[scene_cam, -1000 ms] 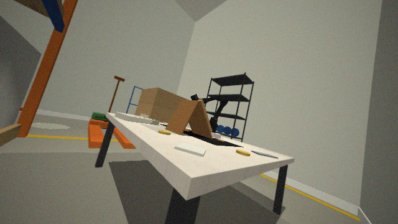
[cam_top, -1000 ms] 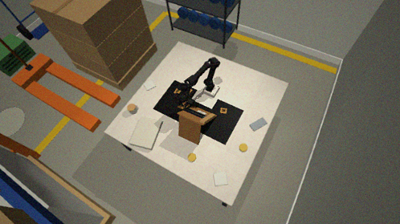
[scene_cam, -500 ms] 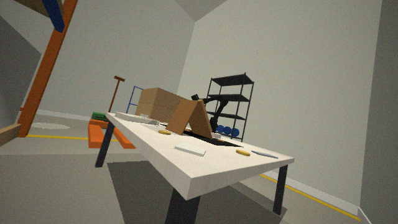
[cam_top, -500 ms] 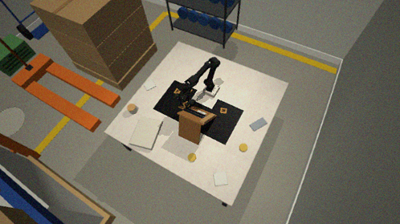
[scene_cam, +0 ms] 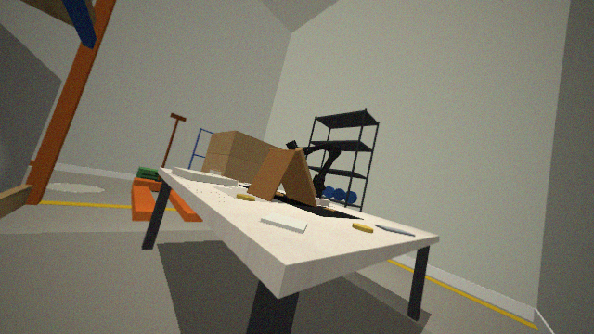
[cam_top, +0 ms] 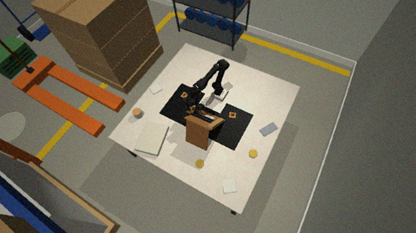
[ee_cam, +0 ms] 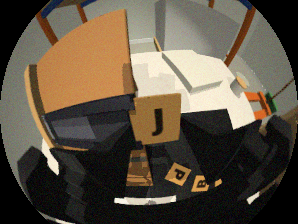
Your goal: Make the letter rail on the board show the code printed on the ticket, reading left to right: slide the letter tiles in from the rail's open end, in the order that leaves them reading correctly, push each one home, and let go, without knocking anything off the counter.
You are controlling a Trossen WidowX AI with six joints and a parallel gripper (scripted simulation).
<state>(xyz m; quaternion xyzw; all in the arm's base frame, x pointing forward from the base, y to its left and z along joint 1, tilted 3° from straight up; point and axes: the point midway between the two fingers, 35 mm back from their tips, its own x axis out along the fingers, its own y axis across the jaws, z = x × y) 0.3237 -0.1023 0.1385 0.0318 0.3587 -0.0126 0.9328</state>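
Now: gripper tip 6 cm past the white ticket, 14 cm to the right of it and 8 cm above it. Also, from my gripper tip: black mat: 15 cm behind, 8 cm to the left, 16 cm below; then grey card: 19 cm behind, 64 cm to the left, 16 cm below.
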